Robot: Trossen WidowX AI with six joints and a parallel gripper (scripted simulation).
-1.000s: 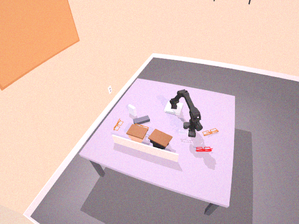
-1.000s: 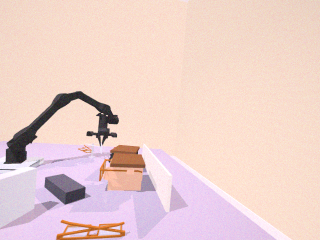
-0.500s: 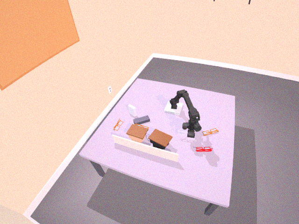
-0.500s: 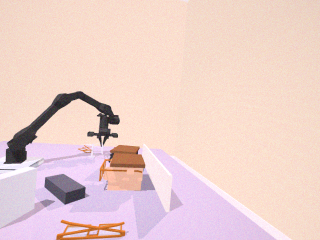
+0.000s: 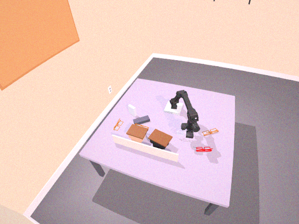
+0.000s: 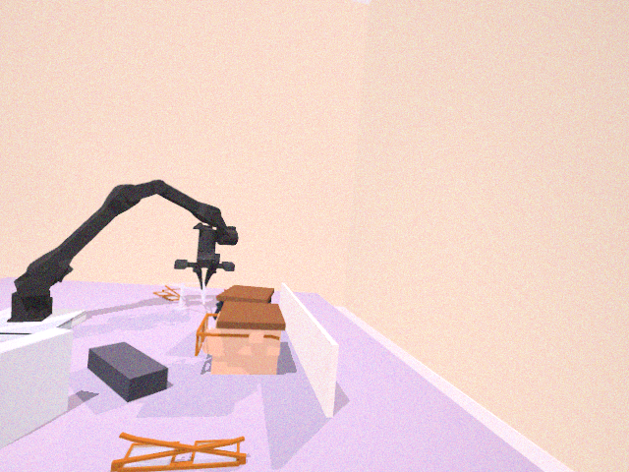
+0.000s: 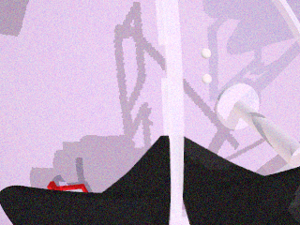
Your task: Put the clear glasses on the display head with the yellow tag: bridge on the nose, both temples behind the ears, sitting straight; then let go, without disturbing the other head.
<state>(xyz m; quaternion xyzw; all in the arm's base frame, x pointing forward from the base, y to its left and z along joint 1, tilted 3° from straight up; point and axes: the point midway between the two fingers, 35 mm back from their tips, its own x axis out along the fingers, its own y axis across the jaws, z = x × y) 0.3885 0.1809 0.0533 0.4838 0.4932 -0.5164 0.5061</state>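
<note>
Now: the white stand 60 mm behind my gripper tip and 40 mm below it. The rest, counted from my gripper tip: dark head: 80 mm ahead, 230 mm to the right; then tan head: 40 mm ahead, 450 mm to the right; then white panel: 200 mm ahead, 370 mm to the right, 10 mm below.
</note>
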